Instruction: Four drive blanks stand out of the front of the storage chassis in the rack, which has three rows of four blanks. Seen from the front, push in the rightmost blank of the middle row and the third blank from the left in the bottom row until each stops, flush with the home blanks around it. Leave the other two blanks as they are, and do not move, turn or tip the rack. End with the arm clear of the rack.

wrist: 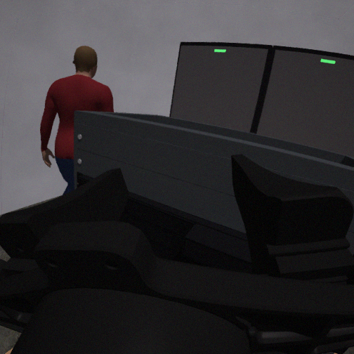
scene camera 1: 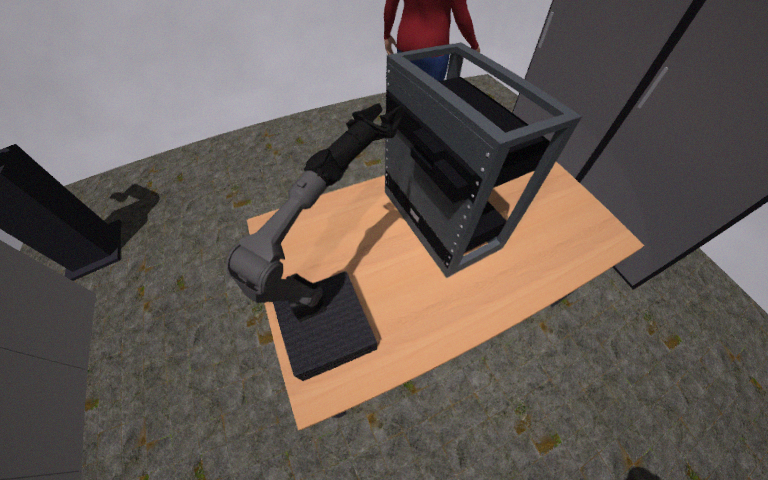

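The grey rack stands upright on the table. The dark storage chassis sits in its upper part. Dark drive blanks stand out of its front toward the arm; one protruding block shows near the middle and another lower, toward the near post. A protruding dark block also shows in the wrist view, beyond the fingers. The rows are too dark to tell apart. My gripper is open and empty, in front of the rack's far left upper part. Contact with the rack cannot be told. The fingers hide part of the chassis front.
The arm's base stands on a black block at the near left of the wooden table. A person in red stands behind the rack. Tall dark cabinets stand beyond it, and another dark cabinet stands far left.
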